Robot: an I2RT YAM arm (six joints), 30 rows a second.
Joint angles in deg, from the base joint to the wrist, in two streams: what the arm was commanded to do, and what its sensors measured. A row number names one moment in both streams.
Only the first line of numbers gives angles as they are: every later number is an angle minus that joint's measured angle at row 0.
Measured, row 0:
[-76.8, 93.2, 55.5, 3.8, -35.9, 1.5]
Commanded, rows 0 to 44:
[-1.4, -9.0, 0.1, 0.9, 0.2, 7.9]
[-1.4, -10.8, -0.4, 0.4, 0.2, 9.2]
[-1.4, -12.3, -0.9, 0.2, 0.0, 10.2]
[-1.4, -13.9, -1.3, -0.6, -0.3, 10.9]
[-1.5, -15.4, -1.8, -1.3, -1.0, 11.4]
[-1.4, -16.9, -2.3, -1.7, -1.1, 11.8]
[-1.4, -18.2, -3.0, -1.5, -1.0, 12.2]
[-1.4, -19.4, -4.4, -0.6, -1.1, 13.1]
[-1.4, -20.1, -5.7, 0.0, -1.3, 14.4]
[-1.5, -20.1, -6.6, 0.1, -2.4, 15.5]
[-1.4, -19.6, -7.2, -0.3, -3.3, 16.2]
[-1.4, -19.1, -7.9, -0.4, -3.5, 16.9]
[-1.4, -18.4, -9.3, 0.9, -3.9, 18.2]
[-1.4, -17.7, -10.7, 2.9, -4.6, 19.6]
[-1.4, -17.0, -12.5, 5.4, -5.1, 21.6]
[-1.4, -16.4, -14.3, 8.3, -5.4, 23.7]
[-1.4, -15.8, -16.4, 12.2, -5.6, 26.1]
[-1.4, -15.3, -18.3, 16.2, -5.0, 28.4]
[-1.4, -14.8, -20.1, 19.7, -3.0, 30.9]
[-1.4, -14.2, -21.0, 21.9, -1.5, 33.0]
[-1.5, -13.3, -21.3, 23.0, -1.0, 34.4]
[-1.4, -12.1, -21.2, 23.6, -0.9, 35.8]
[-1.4, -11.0, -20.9, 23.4, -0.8, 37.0]
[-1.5, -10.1, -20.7, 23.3, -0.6, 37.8]
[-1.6, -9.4, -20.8, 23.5, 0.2, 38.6]
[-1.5, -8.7, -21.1, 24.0, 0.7, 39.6]
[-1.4, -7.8, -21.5, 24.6, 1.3, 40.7]
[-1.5, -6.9, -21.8, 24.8, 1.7, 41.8]
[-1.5, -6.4, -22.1, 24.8, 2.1, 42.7]
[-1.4, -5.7, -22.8, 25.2, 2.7, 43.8]
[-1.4, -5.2, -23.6, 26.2, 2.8, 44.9]
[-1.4, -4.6, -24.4, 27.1, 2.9, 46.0]
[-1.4, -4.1, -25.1, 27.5, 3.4, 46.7]
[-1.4, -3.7, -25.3, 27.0, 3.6, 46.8]
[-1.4, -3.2, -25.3, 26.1, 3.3, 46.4]
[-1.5, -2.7, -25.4, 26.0, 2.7, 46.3]
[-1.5, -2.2, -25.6, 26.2, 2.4, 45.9]
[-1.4, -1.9, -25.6, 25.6, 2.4, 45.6]
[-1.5, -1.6, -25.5, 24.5, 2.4, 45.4]
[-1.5, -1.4, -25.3, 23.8, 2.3, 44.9]
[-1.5, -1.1, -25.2, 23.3, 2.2, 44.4]
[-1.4, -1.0, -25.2, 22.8, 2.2, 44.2]
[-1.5, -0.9, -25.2, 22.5, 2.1, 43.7]
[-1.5, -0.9, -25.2, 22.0, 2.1, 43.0]
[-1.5, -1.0, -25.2, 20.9, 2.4, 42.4]
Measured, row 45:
[-1.4, -0.6, -25.4, 22.2, 1.9, 44.5]
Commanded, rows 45 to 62:
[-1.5, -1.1, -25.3, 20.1, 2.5, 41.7]
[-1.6, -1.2, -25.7, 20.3, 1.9, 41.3]
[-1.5, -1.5, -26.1, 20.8, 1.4, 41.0]
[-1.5, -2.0, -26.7, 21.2, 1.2, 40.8]
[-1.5, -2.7, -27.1, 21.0, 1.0, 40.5]
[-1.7, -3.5, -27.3, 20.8, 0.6, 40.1]
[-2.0, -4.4, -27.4, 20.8, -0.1, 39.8]
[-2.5, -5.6, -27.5, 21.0, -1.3, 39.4]
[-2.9, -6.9, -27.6, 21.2, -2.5, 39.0]
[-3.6, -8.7, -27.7, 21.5, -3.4, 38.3]
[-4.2, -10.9, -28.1, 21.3, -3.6, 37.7]
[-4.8, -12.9, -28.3, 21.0, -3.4, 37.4]
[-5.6, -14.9, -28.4, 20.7, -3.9, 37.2]
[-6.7, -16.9, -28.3, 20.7, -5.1, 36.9]
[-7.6, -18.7, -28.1, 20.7, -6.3, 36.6]
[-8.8, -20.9, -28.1, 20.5, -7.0, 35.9]
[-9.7, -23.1, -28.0, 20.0, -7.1, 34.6]
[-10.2, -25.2, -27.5, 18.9, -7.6, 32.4]
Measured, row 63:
[-8.5, -20.2, -28.8, 19.3, -4.5, 37.1]
